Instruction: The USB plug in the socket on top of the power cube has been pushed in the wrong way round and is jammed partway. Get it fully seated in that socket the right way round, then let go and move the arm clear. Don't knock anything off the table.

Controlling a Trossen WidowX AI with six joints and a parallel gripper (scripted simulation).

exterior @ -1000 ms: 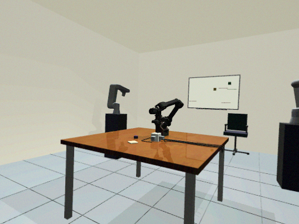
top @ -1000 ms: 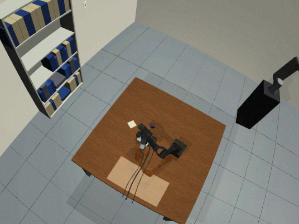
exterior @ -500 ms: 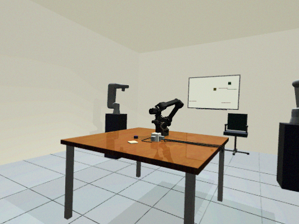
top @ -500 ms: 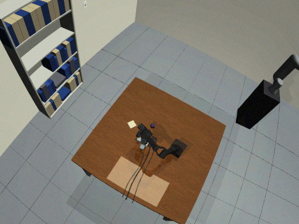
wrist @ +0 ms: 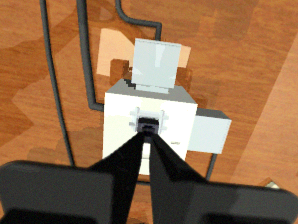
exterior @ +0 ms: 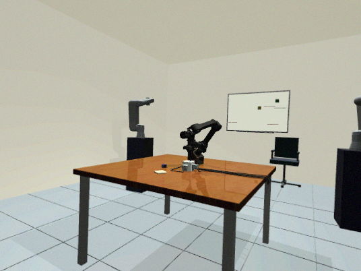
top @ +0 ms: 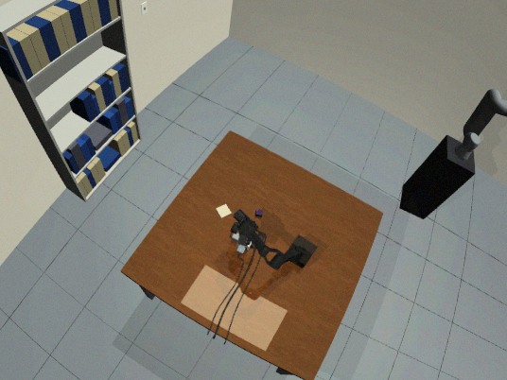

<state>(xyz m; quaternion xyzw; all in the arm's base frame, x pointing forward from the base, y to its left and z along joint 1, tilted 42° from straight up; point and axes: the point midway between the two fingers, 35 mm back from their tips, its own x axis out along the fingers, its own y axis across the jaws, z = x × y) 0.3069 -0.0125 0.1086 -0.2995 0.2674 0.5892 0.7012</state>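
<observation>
Now: the USB plug 2 cm below my gripper tip. Round my gripper tip: purple block (25 cm to the right, 10 cm below); then note pad (21 cm ahead, 16 cm to the right, 10 cm below).
</observation>
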